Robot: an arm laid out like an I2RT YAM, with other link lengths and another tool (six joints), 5 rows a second.
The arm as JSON. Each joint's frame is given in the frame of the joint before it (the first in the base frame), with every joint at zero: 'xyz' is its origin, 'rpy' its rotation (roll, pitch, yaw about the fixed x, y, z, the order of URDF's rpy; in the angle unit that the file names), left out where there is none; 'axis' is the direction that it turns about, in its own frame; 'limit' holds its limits. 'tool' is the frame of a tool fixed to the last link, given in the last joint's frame.
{
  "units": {
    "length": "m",
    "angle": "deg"
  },
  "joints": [
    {
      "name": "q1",
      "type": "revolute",
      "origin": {
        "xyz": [
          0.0,
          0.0,
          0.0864
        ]
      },
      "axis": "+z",
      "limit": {
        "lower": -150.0,
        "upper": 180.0
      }
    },
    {
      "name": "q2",
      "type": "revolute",
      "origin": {
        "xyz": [
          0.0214,
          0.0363,
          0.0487
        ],
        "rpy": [
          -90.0,
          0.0,
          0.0
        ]
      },
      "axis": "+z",
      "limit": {
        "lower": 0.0,
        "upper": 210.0
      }
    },
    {
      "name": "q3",
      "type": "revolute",
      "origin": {
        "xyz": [
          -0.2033,
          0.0,
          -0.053
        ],
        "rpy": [
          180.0,
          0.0,
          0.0
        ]
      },
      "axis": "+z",
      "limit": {
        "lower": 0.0,
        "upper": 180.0
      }
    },
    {
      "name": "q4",
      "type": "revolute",
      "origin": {
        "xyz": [
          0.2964,
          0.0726,
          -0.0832
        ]
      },
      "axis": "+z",
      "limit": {
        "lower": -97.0,
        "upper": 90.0
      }
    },
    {
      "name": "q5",
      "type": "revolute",
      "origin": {
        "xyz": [
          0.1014,
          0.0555,
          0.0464
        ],
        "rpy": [
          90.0,
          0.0,
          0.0
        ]
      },
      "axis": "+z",
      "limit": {
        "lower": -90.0,
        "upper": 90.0
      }
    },
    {
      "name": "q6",
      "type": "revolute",
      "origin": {
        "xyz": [
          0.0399,
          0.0,
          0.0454
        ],
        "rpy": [
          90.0,
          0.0,
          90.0
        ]
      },
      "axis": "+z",
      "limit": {
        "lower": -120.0,
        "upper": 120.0
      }
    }
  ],
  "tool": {
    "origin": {
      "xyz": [
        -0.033,
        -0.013,
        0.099
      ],
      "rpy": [
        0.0,
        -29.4,
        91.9
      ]
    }
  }
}
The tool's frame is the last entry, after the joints.
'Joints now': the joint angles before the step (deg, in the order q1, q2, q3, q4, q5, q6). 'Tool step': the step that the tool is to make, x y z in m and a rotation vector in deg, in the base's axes. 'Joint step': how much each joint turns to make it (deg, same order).
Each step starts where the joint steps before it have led.
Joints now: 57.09, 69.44, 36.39, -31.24, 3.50, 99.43
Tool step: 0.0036, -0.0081, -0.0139, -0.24, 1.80, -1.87
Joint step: -1.45, 1.28, -1.11, 1.14, -1.06, 0.96
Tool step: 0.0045, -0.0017, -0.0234, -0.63, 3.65, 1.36
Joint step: -2.33, 5.64, 1.09, 1.94, -3.85, -2.37
